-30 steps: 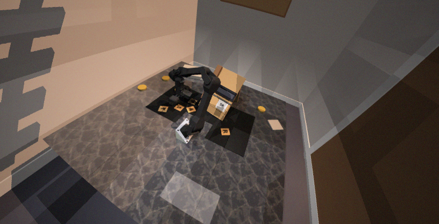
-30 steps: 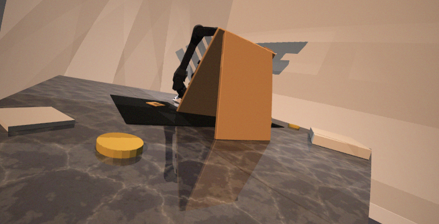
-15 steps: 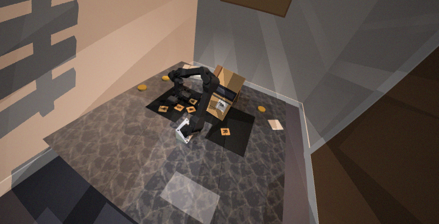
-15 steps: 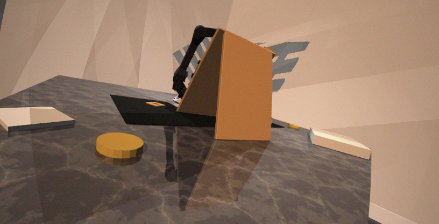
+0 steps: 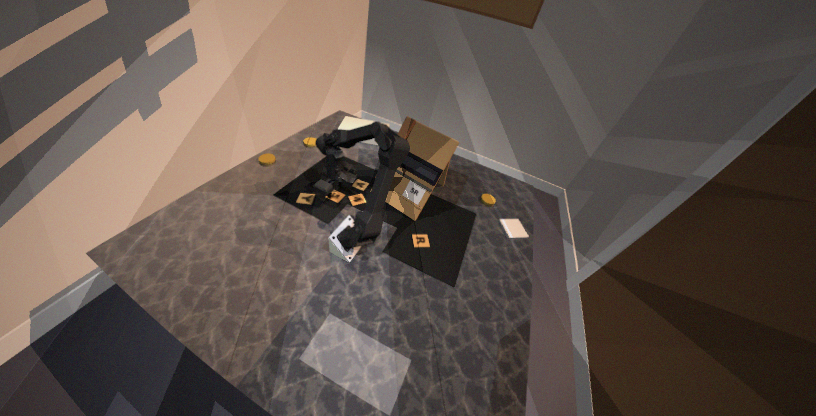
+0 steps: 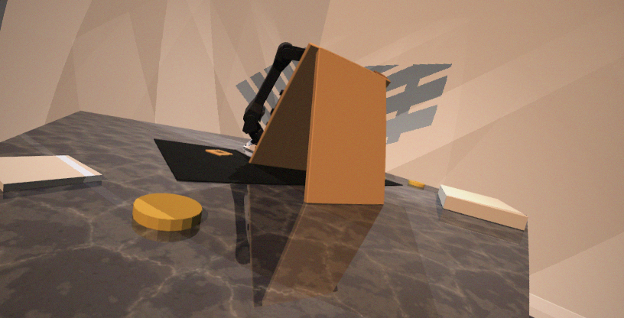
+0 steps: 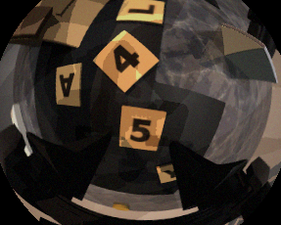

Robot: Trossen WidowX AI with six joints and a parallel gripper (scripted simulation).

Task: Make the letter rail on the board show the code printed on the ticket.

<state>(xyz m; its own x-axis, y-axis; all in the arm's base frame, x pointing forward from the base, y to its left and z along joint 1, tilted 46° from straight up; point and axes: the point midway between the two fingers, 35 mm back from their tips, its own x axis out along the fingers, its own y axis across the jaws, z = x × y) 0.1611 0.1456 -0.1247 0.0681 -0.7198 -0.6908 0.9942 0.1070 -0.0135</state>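
Right now my gripper tip is 150 mm short of the white ticket, 280 mm to the left of it and 60 mm below it. Round my gripper tip: black mat (40 mm ahead, 180 mm to the right, 20 mm below); then pale flat box (510 mm ahead, 220 mm to the left); then pale card (310 mm ahead, 720 mm to the right, 20 mm below).
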